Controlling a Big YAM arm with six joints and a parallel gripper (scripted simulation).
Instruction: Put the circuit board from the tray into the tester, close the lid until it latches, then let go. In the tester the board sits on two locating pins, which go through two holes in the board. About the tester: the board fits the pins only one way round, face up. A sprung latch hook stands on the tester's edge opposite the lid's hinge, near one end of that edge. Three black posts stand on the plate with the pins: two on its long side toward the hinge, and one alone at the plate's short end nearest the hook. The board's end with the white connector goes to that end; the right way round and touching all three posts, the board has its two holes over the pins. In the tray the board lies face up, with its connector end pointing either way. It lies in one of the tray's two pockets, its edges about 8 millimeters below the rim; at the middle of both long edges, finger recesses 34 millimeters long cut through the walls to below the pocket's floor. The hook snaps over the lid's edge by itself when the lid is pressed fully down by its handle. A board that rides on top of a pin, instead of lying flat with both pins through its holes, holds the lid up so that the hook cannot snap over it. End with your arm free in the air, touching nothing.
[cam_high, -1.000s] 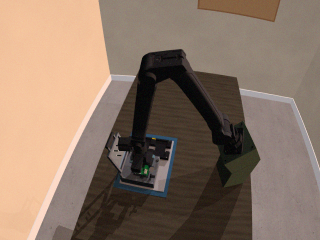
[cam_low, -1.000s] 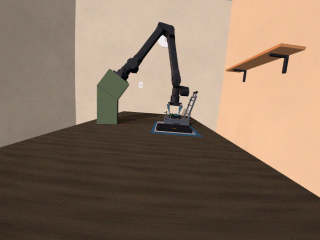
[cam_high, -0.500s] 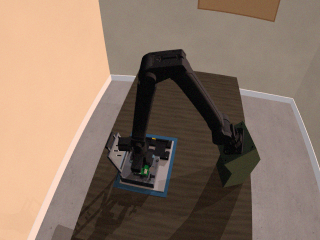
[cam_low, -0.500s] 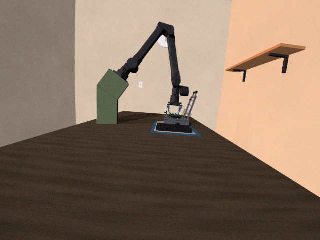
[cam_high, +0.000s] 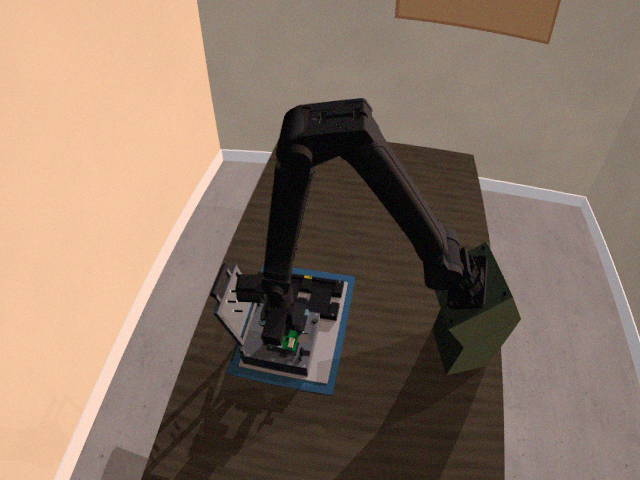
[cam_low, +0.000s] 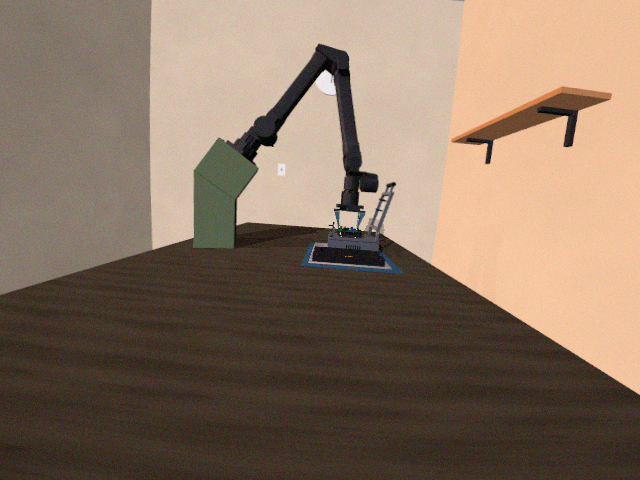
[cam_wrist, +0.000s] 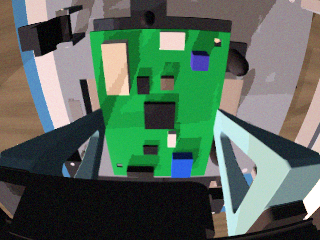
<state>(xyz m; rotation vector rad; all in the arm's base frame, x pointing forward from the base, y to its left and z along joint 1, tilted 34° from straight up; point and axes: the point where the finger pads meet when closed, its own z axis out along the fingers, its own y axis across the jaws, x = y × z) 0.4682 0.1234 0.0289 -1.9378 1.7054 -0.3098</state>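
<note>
My hand is right at the green circuit board. Round my hand: black latch hook: 70 mm behind, 40 mm to the left; then tester lid: 120 mm ahead, 90 mm above, 30 mm to the left.
</note>
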